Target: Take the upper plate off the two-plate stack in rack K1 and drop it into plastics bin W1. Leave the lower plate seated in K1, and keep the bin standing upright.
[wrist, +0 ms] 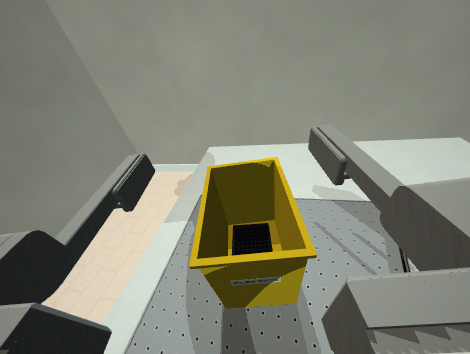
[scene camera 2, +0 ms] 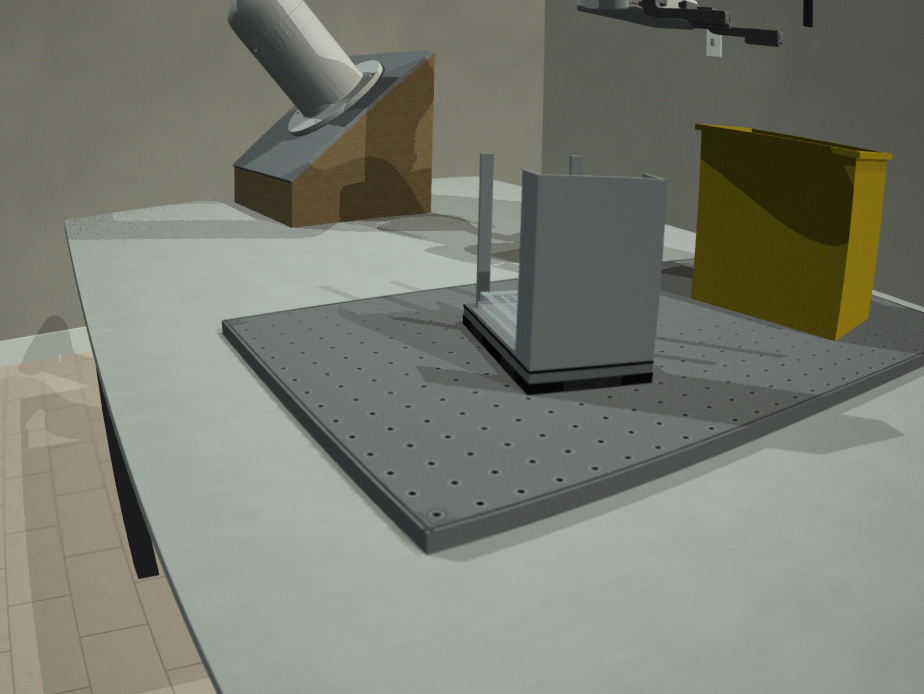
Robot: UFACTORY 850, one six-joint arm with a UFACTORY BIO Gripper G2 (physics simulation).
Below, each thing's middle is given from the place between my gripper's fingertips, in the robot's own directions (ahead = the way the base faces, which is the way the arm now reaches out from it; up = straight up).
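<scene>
Relative to the yellow plastics bin W1 point(scene camera 2: 788, 227), my hand is 10 mm to the right, 50 mm short of it and 200 mm above it. Counted from my hand, the black plate point(wrist: 251, 238) is 20 mm to the left, 60 mm ahead and 280 mm below; the clear plate point(scene camera 2: 500, 307) is far to the right, a little ahead and far below.
</scene>
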